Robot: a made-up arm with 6 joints.
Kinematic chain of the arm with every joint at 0, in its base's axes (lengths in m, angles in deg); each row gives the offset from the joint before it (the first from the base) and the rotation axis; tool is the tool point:
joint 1: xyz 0 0 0.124 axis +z
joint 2: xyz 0 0 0 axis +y
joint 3: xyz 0 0 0.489 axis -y
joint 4: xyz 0 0 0 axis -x
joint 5: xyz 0.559 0 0 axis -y
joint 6: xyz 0 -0.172 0 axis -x
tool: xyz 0 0 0
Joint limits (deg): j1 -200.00..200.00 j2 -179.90..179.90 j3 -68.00..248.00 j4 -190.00..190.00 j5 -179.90..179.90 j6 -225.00..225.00
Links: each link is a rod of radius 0.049 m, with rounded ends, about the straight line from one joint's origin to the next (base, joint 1, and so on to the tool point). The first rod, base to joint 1, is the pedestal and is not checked.
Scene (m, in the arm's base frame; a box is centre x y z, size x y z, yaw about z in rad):
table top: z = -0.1
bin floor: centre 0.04 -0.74 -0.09 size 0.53 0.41 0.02 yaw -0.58
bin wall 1: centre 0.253 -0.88 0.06 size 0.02 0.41 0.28 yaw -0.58
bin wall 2: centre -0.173 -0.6 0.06 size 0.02 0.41 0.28 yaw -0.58
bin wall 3: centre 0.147 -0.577 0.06 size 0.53 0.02 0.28 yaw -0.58
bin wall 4: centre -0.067 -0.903 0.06 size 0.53 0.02 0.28 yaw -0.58
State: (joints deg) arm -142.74 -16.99 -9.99 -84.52 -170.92 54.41
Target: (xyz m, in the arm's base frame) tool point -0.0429 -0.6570 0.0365
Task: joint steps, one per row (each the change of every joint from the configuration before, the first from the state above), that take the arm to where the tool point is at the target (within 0.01 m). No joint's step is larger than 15 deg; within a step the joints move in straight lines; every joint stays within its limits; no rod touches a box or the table.
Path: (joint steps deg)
1: 11.79 7.90 4.44 -3.15 0.00 0.00
2: 11.78 7.90 4.44 -3.15 0.00 0.00
3: 11.79 7.90 4.44 -3.16 0.00 0.00
4: 11.79 7.90 4.44 -3.15 0.00 0.00
5: 0.03 12.18 -2.48 0.12 0.00 0.00
6: 0.03 12.18 -2.48 0.11 0.00 0.00

